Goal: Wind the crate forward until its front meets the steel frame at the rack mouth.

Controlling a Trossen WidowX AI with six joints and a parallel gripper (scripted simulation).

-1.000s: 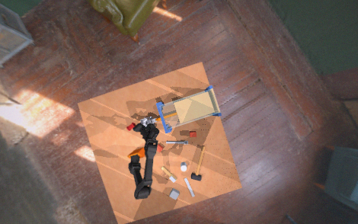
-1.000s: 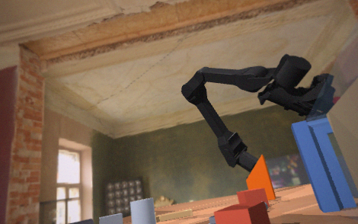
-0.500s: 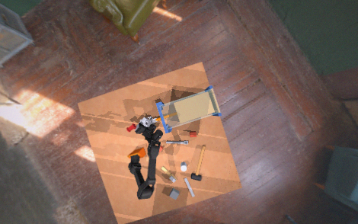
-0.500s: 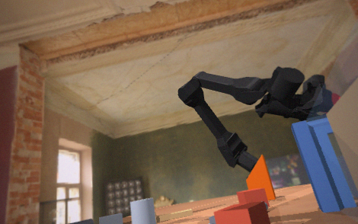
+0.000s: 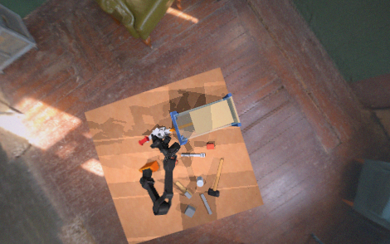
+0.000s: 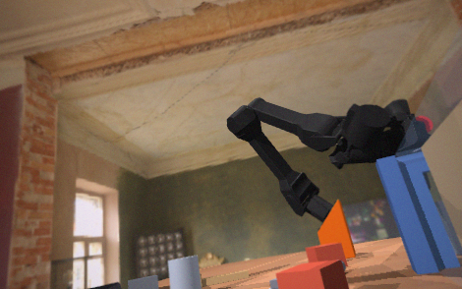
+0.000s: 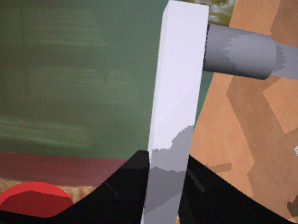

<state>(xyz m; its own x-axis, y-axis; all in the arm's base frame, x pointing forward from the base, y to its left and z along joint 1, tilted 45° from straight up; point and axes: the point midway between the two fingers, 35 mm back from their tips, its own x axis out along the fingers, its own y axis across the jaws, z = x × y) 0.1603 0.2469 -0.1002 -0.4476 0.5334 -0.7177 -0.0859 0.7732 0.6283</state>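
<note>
Now: the red knob 4 cm behind my gripper tip, 4 cm above it and 3 cm to the right of it. From my gripper tip the other things lie so: grey hand winch (16 cm below, 3 cm to the right); winch handle (1 cm to the right, 1 cm behind, 1 cm above); clear-panelled guard cubby (42 cm ahead, 8 cm below, 1 cm to the left).
</note>
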